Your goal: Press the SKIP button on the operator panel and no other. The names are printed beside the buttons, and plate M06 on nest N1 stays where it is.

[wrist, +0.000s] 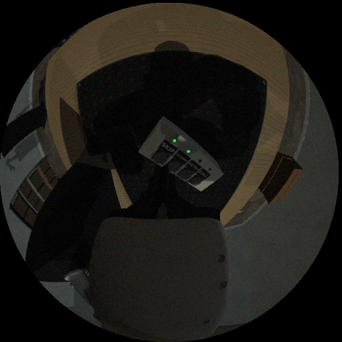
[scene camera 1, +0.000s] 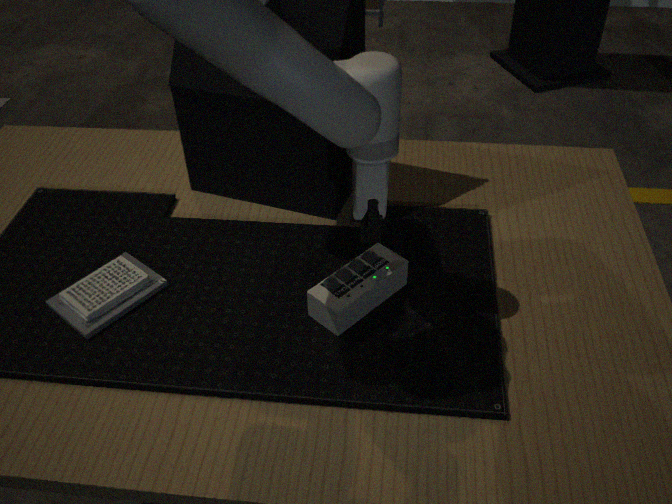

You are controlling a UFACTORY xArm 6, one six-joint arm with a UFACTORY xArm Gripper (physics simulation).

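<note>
The grey operator panel stands on the dark mat with a row of dark buttons. The SKIP button is at one end of the row. Green lamps are lit beside SKIP and beside the neighbouring button; the other two lamps are dark. My gripper is shut and empty, with its tips apart from the buttons, above and behind the panel's SKIP end in the scene view. A light plate with printed text lies on a flat grey nest; their names are not readable.
The dark perforated mat lies on the wooden table. A large black block stands behind the mat, left of the gripper in the scene view. The scene is dim, with deep shadows around the panel.
</note>
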